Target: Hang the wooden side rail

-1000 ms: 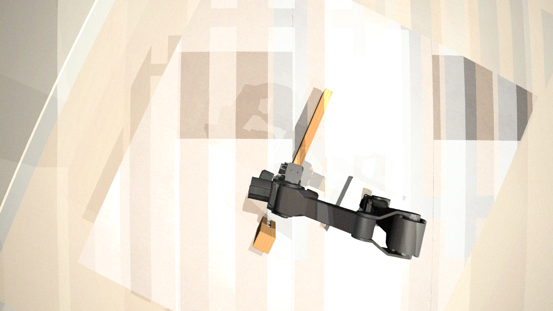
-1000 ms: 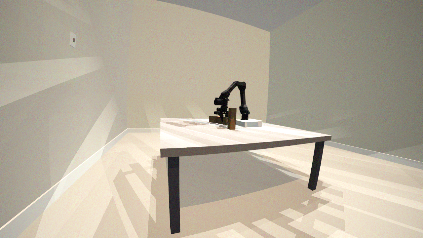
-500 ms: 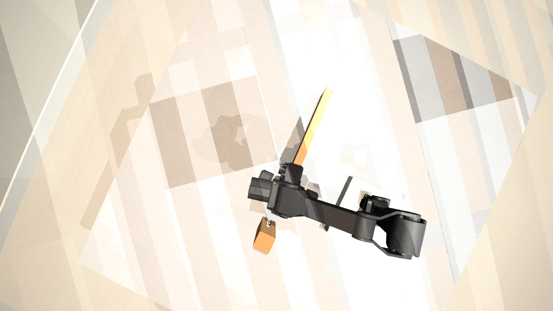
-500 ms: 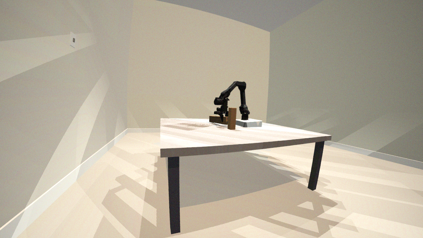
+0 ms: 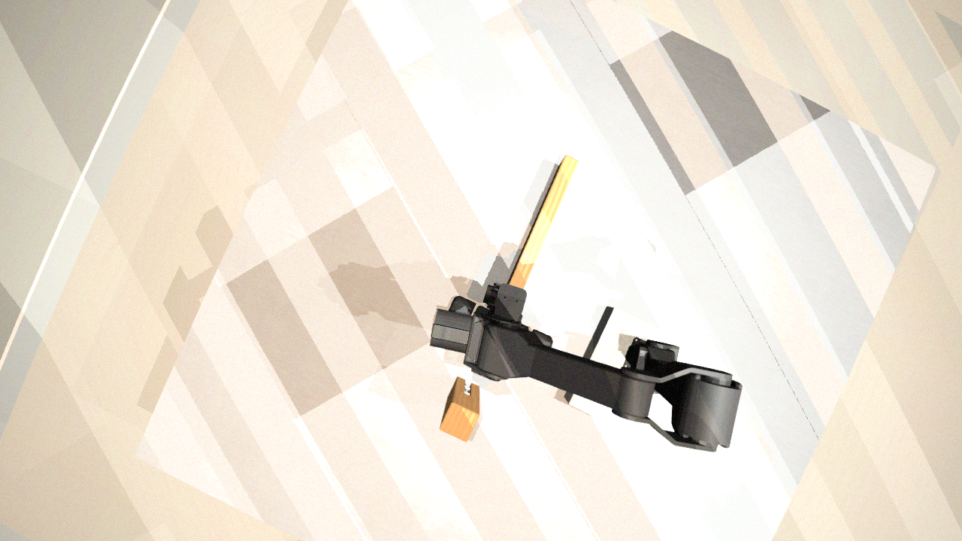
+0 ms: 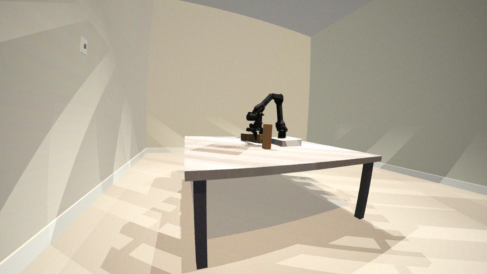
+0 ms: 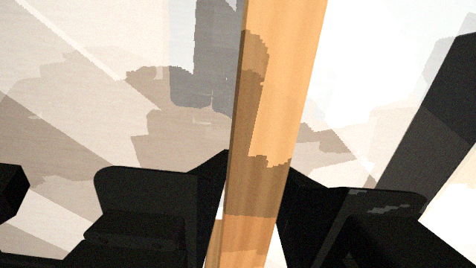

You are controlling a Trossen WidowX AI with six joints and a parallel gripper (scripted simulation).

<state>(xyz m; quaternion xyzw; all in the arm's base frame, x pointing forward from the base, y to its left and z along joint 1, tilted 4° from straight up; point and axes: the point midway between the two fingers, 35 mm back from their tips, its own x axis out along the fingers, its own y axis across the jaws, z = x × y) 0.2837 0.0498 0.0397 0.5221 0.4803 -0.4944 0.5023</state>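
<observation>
Right now the headboard post is 15 cm to the left of my gripper tip, 4 cm above it and 1 cm ahead of it.
</observation>
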